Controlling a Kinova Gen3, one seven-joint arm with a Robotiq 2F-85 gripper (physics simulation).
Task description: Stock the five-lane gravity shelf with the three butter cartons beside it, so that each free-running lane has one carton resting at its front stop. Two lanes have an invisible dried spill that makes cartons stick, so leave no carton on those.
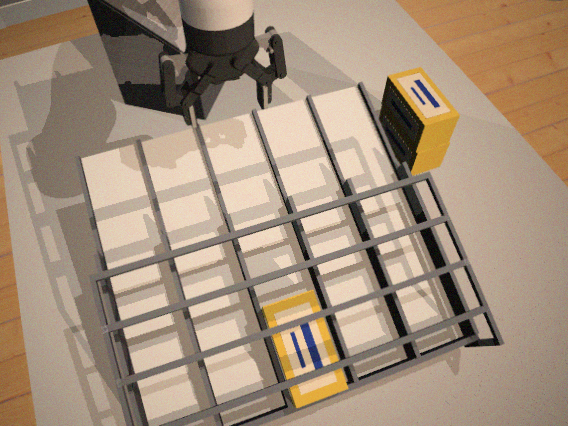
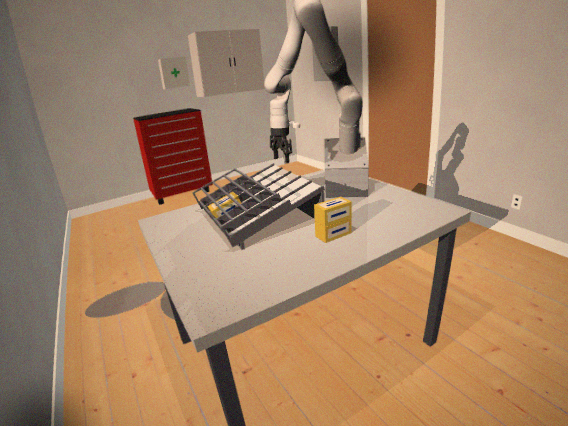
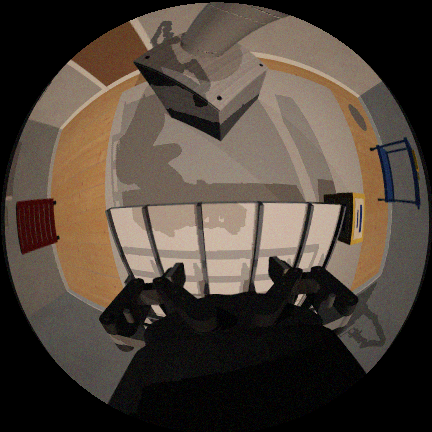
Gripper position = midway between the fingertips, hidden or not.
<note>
In view: my gripper (image 1: 228, 114), a yellow butter carton (image 2: 336, 210) and a yellow butter carton (image 1: 307, 347).
My gripper shows as well in image 3 (image 3: 226, 269).
</note>
